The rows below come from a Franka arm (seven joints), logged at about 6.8 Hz.
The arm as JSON. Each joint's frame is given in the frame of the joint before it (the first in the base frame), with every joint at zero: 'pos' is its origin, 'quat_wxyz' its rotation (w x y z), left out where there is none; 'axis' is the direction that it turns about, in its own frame. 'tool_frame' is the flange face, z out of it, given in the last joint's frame.
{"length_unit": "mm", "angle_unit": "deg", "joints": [
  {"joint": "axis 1", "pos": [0.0, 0.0, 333.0], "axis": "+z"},
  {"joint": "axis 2", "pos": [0.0, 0.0, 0.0], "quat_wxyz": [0.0, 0.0, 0.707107, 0.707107], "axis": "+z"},
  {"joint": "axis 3", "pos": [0.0, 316.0, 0.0], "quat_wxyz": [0.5, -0.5, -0.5, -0.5], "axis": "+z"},
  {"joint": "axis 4", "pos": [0.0, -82.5, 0.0], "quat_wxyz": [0.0, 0.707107, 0.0, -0.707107], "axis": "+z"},
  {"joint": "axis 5", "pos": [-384.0, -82.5, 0.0], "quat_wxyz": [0.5, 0.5, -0.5, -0.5], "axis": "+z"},
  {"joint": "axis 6", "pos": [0.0, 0.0, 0.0], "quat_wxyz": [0.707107, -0.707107, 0.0, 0.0], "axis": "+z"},
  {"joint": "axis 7", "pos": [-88.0, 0.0, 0.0], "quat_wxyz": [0.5, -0.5, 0.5, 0.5], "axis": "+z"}
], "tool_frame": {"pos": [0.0, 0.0, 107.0], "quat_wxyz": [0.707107, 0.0, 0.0, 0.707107]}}
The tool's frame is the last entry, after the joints.
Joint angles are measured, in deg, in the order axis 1, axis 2, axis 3, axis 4, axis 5, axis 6, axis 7. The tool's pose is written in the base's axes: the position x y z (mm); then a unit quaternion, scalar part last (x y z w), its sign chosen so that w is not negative. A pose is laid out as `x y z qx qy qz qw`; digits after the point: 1 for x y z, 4 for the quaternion.
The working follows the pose.
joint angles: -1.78 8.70 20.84 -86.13 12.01 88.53 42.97
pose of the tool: 557.6 200.5 575.8 -0.9680 0.2081 0.1102 0.0870
Where each joint sits with the arm in this pose, in the base's axes (m; each line is computed from the numbers above, not from the rounded line before):
axis 1: 0.0000 0.0000 0.3330
axis 2: 0.0000 0.0000 0.3330
axis 3: 0.0478 -0.0015 0.6454
axis 4: 0.1249 0.0255 0.6337
axis 5: 0.4940 0.1484 0.6873
axis 6: 0.4940 0.1484 0.6873
axis 7: 0.5766 0.1776 0.6786
the tool: 0.5576 0.2005 0.5758

